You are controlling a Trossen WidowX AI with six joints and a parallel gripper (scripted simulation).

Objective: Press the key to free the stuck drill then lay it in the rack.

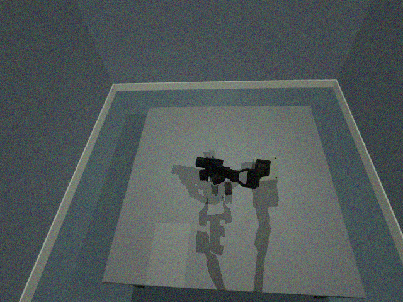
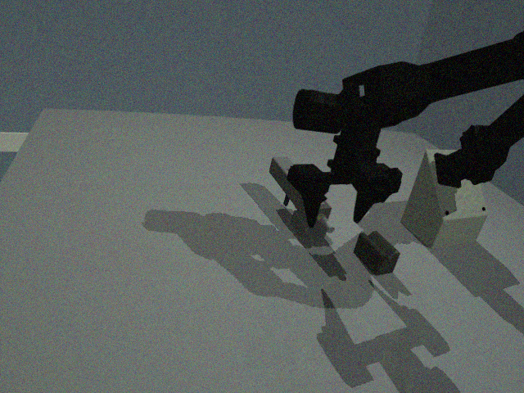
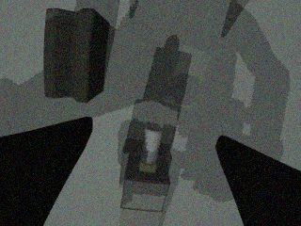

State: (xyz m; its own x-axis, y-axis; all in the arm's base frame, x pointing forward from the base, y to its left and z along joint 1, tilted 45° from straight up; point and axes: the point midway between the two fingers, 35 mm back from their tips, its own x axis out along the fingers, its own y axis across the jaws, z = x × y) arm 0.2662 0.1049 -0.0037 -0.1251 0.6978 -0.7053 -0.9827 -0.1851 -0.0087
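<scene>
My gripper tip is now 70 mm to the left of the drill, 10 mm short of it and 10 mm above it. Round my gripper tip: dark boxy rack: 80 mm behind, 40 mm below, 30 mm to the left; dark key: 150 mm to the right, 20 mm ahead; grey holder block: 120 mm to the right, 20 mm ahead, 10 mm below.
</scene>
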